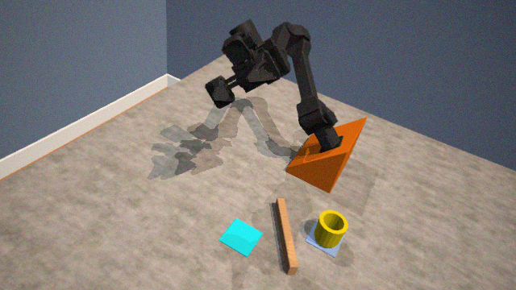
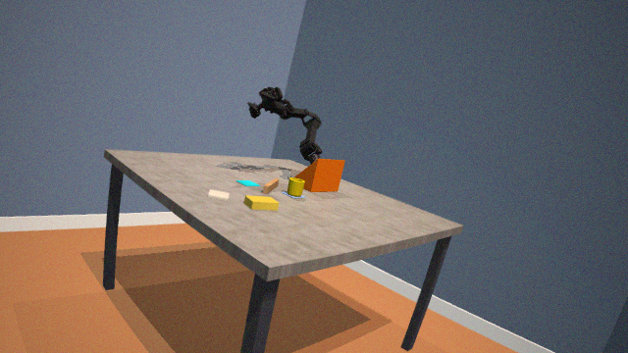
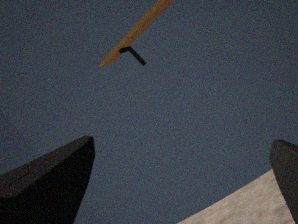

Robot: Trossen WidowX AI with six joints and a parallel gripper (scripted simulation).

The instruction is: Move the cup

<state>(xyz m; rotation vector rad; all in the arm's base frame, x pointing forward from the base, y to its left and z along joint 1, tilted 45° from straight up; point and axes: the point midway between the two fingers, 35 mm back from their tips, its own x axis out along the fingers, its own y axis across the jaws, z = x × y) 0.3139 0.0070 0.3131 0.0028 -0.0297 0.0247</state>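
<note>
Right now my gripper tip is 35 cm above the yellow cup, 28 cm to the right of it and 8 cm past it. From my gripper tip the other things lie so: wooden bar (37 cm below, 18 cm to the left, 3 cm behind); then cyan pad (39 cm below, 9 cm to the left, 2 cm ahead); then cream block (38 cm below, 32 cm ahead, 22 cm to the left).
</note>
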